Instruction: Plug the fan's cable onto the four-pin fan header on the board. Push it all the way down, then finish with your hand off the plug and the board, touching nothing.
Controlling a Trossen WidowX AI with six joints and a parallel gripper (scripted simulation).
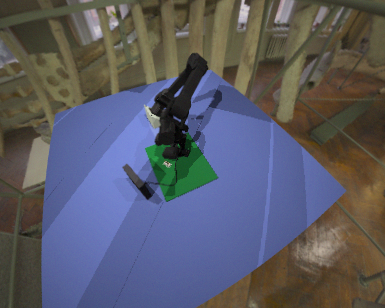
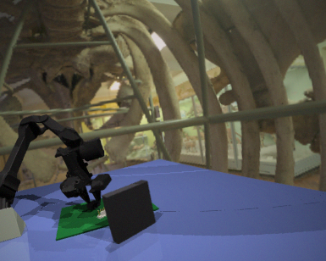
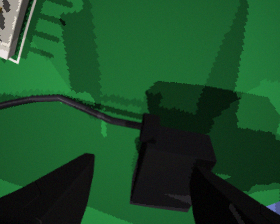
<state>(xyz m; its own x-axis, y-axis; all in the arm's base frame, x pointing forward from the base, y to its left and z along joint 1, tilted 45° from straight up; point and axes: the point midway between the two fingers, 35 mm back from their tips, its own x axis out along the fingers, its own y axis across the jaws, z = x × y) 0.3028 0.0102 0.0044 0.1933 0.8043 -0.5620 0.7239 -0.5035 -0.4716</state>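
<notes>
The fan plug lies 20 mm to the left of my gripper tip and 10 mm below it. From my gripper tip the other things lie so: green board 20 mm ahead, 30 mm to the right, 40 mm below; then white four-pin header 10 mm ahead, 80 mm to the right, 20 mm below; then black cable 10 mm to the right, 10 mm below.
</notes>
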